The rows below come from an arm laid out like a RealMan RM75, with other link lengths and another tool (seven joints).
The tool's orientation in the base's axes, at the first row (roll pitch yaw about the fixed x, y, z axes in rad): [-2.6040 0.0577 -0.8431]
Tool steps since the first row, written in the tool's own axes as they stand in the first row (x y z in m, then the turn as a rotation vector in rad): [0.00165 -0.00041 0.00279 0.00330 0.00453 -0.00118]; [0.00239 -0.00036 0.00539 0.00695 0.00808 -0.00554]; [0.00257 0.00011 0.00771 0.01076 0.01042 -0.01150]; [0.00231 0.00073 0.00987 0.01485 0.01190 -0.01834]
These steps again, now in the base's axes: [0.00234 0.00005 -0.00228 -0.00122 -0.00539 -0.00149]; [0.00371 0.00045 -0.00458 -0.00266 -0.01171 0.00022]; [0.00433 0.00093 -0.00682 -0.00376 -0.01809 0.00391]; [0.00450 0.00160 -0.00897 -0.00441 -0.02453 0.00879]
